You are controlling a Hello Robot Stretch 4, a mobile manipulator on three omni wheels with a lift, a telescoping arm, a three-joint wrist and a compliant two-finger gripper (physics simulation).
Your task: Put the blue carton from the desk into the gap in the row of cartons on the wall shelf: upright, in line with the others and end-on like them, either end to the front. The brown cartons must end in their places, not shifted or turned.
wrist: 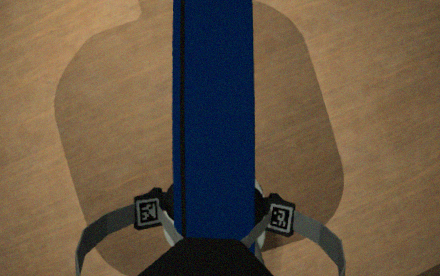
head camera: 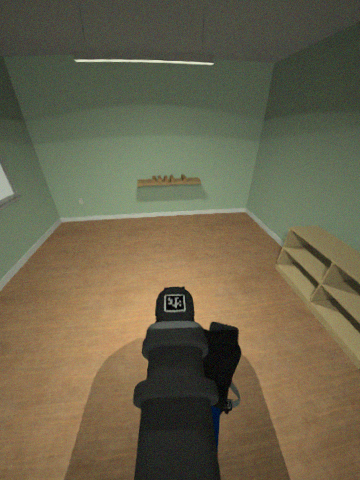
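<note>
The blue carton (head camera: 216, 425) (wrist: 217, 115) is long, with a dark stripe along its left side in the wrist view, and hangs over the floor. My gripper (head camera: 224, 406) (wrist: 214, 205) is shut on it, with a fingertip pressed against each side near its lower end in the wrist view. In the head view the arm hides most of the carton. The wall shelf (head camera: 144, 183) is far off on the back wall. Small brown cartons (head camera: 171, 178) stand on it, several grouped at the left and one apart (head camera: 183, 177) at the right, with a gap between.
A low wooden shelf unit (head camera: 320, 231) stands along the right wall. A window (head camera: 4, 187) is on the left wall. The wooden floor (head camera: 150, 250) stretches between the arm and the back wall. My arm's shadow falls around the carton in the wrist view.
</note>
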